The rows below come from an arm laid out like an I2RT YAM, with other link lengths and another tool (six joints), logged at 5 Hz.
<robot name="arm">
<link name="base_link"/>
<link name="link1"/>
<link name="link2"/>
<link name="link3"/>
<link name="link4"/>
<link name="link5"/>
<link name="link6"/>
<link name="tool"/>
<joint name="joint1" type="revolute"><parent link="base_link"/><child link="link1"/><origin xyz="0 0 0.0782" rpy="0 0 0"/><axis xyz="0 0 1"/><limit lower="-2.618" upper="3.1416"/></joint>
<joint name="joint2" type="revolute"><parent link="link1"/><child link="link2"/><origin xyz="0.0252 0.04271 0.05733" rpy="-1.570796 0 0"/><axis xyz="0 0 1"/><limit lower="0" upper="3.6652"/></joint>
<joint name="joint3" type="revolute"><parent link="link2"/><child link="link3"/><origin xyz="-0.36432 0 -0.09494" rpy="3.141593 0 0"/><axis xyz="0 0 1"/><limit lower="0" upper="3.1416"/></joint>
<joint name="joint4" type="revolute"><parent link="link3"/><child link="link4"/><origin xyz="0.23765 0.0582 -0.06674" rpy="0 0 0"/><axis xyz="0 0 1"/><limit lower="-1.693" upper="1.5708"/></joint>
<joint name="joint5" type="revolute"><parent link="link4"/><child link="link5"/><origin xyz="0.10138 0.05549 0.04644" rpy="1.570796 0 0"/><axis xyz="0 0 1"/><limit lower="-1.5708" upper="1.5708"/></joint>
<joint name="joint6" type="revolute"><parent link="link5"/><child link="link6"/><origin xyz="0.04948 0 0.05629" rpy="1.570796 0 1.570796"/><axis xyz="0 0 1"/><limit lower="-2.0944" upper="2.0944"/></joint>
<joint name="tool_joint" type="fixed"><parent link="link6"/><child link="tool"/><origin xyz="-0.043 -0.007 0.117" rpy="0 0.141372 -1.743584"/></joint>
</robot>
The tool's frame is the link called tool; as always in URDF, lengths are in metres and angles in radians.
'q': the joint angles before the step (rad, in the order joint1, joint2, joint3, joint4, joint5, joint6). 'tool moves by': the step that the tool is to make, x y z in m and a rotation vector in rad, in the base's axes. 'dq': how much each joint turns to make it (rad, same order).
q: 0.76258 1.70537 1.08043 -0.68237 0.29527 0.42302
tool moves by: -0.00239 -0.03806 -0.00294 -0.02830 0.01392 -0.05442
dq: -0.06750 -0.04470 -0.05543 -0.01368 0.00822 -0.01633
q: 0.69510 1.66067 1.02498 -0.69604 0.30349 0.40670
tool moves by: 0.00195 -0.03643 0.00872 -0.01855 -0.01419 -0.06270
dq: -0.07496 -0.05676 -0.02618 -0.02502 0.01974 -0.01839
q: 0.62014 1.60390 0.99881 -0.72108 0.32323 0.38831
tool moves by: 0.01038 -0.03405 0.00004 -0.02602 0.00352 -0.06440
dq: -0.09394 -0.00713 -0.00367 -0.00908 0.01230 -0.03535
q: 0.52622 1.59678 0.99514 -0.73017 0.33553 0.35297
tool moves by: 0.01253 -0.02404 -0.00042 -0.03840 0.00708 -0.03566
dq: -0.06933 0.01978 0.02366 -0.01387 0.02188 -0.04233
